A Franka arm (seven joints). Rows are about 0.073 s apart.
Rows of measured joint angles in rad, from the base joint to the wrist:
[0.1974 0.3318 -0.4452 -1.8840 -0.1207 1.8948 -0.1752]
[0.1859 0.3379 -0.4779 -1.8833 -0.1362 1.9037 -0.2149]
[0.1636 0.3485 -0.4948 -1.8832 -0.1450 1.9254 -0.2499]
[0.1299 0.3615 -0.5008 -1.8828 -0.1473 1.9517 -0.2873]
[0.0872 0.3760 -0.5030 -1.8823 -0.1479 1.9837 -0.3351]
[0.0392 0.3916 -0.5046 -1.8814 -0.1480 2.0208 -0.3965]
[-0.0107 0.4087 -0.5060 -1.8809 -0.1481 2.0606 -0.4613]
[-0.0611 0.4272 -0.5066 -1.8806 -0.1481 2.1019 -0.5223]
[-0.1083 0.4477 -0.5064 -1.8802 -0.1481 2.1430 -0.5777]
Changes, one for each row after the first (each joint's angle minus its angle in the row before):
[-0.0115 0.0061 -0.0327 0.0007 -0.0155 0.0089 -0.0397]
[-0.0223 0.0106 -0.0169 0.0001 -0.0088 0.0217 -0.0350]
[-0.0337 0.0130 -0.0060 0.0004 -0.0023 0.0263 -0.0374]
[-0.0427 0.0145 -0.0022 0.0005 -0.0006 0.0320 -0.0478]
[-0.0480 0.0156 -0.0016 0.0009 -0.0001 0.0371 -0.0614]
[-0.0499 0.0171 -0.0014 0.0005 -0.0001 0.0398 -0.0648]
[-0.0504 0.0185 -0.0006 0.0003 0.0000 0.0413 -0.0610]
[-0.0472 0.0205 0.0002 0.0004 0.0000 0.0411 -0.0554]

